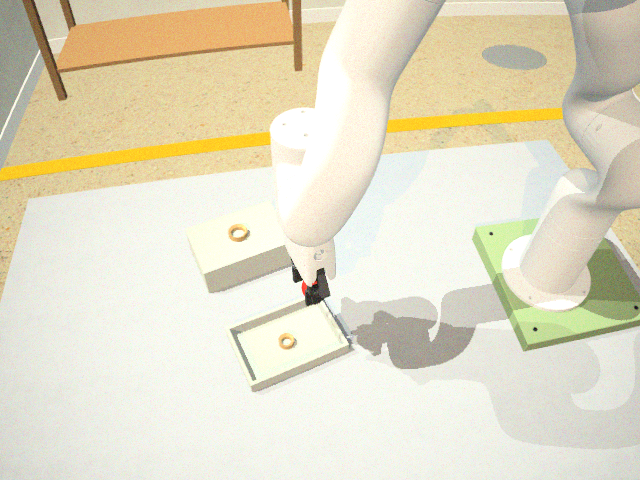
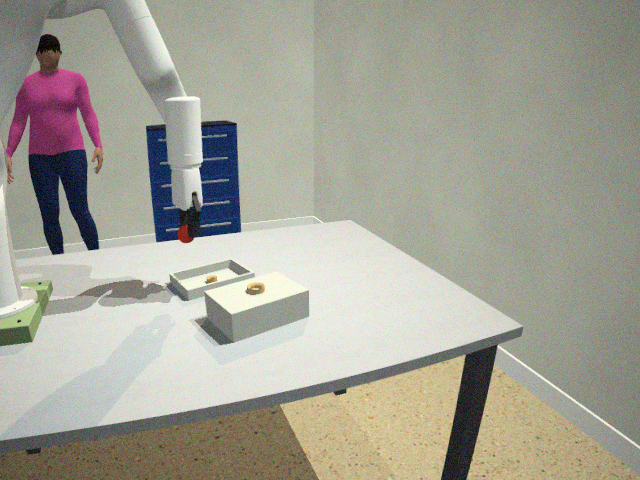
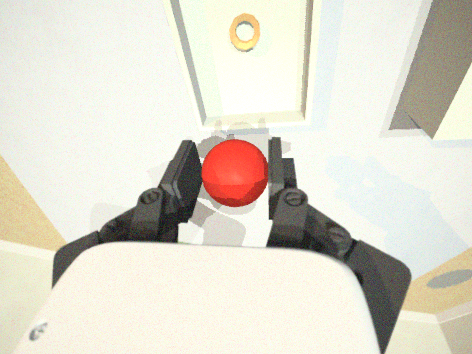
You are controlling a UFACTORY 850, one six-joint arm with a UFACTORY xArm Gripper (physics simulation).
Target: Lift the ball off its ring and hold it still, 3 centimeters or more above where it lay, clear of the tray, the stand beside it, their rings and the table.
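My gripper (image 1: 310, 290) (image 2: 189, 227) (image 3: 233, 157) is shut on the red ball (image 1: 306, 288) (image 2: 185, 235) (image 3: 235, 172), which sits between its two black fingers. The ball hangs in the air, well above the table and higher than the tray's walls. The shallow tray (image 1: 301, 368) (image 2: 192, 293) (image 3: 256, 120) is pale, with an orange ring (image 1: 279, 341) (image 2: 211, 279) (image 3: 245, 48) on its floor. The pale block-shaped stand (image 1: 248, 271) (image 2: 271, 315) (image 3: 435, 65) is beside the tray and has an orange ring (image 1: 231, 234) (image 2: 255, 293) on its top. The ball touches neither tray nor stand.
The pale table (image 1: 129, 403) (image 2: 372, 320) bears the tray, the stand and the arm's green base plate (image 1: 537, 341) (image 2: 20, 334). A blue drawer cabinet (image 2: 156, 180) and a person in a pink top (image 2: 55, 113) are behind the table. A wooden shelf unit (image 1: 175, 31) stands on the floor.
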